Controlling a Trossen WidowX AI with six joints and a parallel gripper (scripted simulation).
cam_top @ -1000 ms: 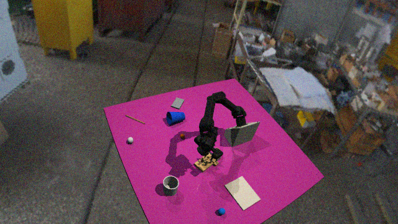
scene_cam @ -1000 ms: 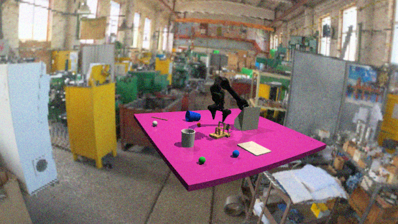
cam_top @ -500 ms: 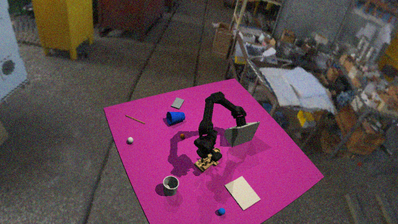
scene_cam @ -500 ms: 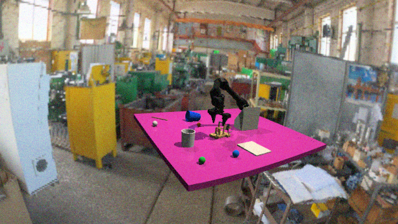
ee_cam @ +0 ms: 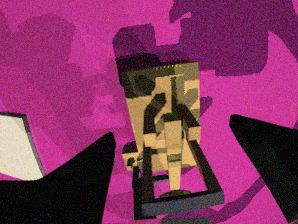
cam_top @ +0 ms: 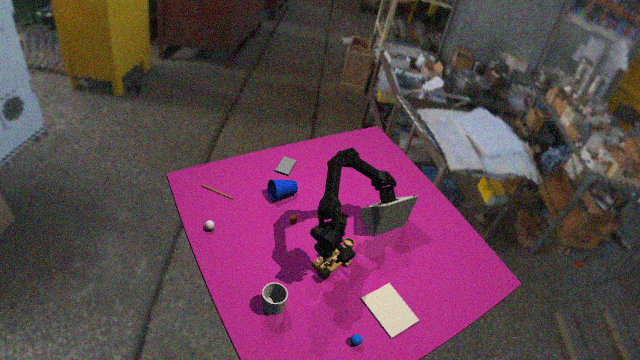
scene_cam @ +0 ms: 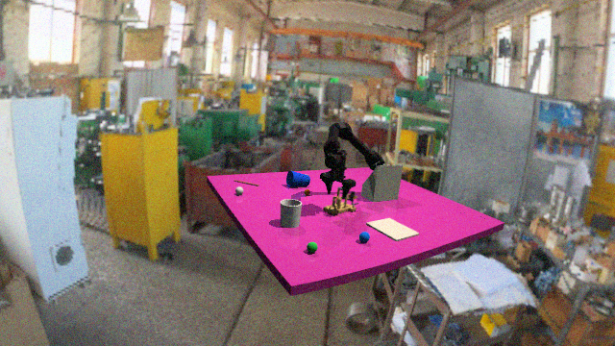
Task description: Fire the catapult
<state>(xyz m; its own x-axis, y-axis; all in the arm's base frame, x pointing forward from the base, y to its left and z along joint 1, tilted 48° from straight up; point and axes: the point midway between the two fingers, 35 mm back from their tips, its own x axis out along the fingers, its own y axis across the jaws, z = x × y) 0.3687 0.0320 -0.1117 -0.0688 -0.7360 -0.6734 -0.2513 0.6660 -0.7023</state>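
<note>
My gripper tip is 1 cm short of the orange ball, 27 cm to the left of it and 6 cm above it. Also, from my gripper tip: wooden catapult: 7 cm behind, 1 cm to the right, 2 cm below; beige plate: 12 cm behind, 30 cm to the left, 7 cm below; white mug: 28 cm ahead, 8 cm to the left, 4 cm below.
</note>
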